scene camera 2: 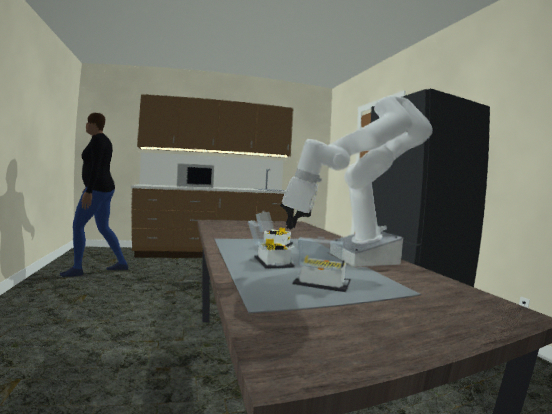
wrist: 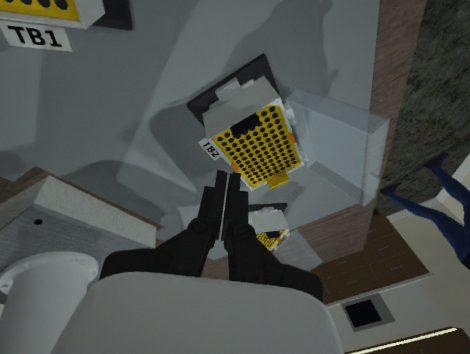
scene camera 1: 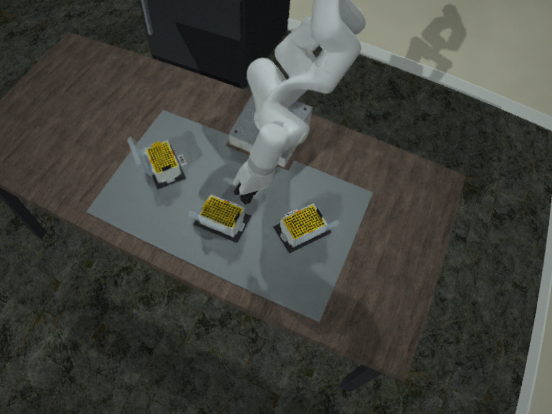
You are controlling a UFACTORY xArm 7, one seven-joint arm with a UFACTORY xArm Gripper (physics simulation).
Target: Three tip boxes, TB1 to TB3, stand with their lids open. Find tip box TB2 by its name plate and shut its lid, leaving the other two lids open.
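Frame: origin at the arm's base, x back, y left, z down, level; millimetres.
Where they show: gripper, fingertip midpoint: (scene camera 2: 289, 228) (wrist: 226, 184) (scene camera 1: 244, 200); arm's base, link origin: (scene camera 2: 367, 238) (wrist: 54, 273).
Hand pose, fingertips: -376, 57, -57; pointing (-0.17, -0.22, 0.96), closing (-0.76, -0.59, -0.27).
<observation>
Each offset is from my fingertips to the centre of the thing, as dx, dy, dz. "spot": to the spot under its first point. Level surfaces: height alone.
TB2 {-25, -71, +73} (scene camera 1: 221, 212) (scene camera 2: 274, 256) (wrist: 260, 145) is the middle box, with a yellow tip rack and its name plate {spot: +42, -66, +136} (wrist: 210, 148) readable in the wrist view. Its clear lid {-92, -74, +33} (scene camera 1: 195, 216) (scene camera 2: 254, 232) (wrist: 345, 145) stands open on the side away from its front latch. TB1 {+41, +182, +73} (scene camera 1: 302, 223) (scene camera 2: 322, 275) (wrist: 50, 11) and TB3 {+100, -341, +105} (scene camera 1: 164, 161) (scene camera 2: 277, 237) (wrist: 270, 222) also have their lids open; TB1's lid is outside the wrist view. My gripper (scene camera 1: 245, 196) (scene camera 2: 290, 225) (wrist: 226, 184) is shut and empty, above and near TB2's name-plate side.
The boxes stand on a grey mat {dz +138} (scene camera 1: 280, 280) (scene camera 2: 270, 302) on the wooden table {dz +141} (scene camera 1: 400, 225) (scene camera 2: 400, 345). The robot base (scene camera 1: 243, 127) (scene camera 2: 380, 250) (wrist: 95, 215) stands at the mat's back edge. A person (scene camera 2: 97, 175) stands beyond the table.
</observation>
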